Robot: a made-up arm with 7 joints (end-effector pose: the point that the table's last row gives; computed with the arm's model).
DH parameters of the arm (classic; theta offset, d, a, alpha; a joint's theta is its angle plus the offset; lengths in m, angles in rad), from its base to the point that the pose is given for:
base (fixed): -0.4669 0 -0.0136 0
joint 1: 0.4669 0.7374 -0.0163 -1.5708
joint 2: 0 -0.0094 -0.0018 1.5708
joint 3: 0 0.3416 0.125 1.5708
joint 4: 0 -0.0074 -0.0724 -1.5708
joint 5: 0 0.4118 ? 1.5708
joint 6: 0 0.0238 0.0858 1.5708
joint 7: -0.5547 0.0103 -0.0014 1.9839
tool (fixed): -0.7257 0.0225 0 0
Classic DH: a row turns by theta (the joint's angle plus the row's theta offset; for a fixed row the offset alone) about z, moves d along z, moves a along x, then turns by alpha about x.
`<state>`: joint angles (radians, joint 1 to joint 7).
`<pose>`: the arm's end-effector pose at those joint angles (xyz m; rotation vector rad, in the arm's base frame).
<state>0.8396 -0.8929 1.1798 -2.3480 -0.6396 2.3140 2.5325</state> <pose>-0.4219 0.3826 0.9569 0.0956 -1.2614 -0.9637</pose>
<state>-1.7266 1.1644 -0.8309 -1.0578 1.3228 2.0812 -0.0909</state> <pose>-0.5313 -0.6128 0.7229 -1.2301 0.3753 -2.7298</pose>
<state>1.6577 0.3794 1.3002 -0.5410 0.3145 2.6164 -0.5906</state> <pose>-0.2426 0.3539 1.4473 2.1360 -0.6413 0.3193</pose>
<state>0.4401 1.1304 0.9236 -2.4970 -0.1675 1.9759 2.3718</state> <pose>-0.0599 0.4516 0.4436 -2.2769 -0.0491 0.1343</pose>
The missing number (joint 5, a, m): -0.0299
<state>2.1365 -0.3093 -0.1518 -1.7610 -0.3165 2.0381 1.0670</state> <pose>-0.1952 0.4468 1.2991 0.0400 -1.2185 0.3297</pose>
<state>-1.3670 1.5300 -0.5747 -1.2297 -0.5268 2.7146 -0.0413</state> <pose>-0.1119 -0.6687 0.3281 -1.5840 0.3073 -0.3895</pose>
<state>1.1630 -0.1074 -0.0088 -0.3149 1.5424 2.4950 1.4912</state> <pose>0.1335 0.0550 1.5674 1.1307 0.7029 0.0389</pose>
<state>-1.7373 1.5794 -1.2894 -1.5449 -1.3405 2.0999 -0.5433</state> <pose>-0.6373 -0.3323 0.5086 -0.0134 1.3642 0.4962</pose>
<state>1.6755 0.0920 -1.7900 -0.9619 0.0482 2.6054 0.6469</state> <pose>0.3886 0.0114 1.4894 -0.3729 -1.7803 -1.5629</pose>
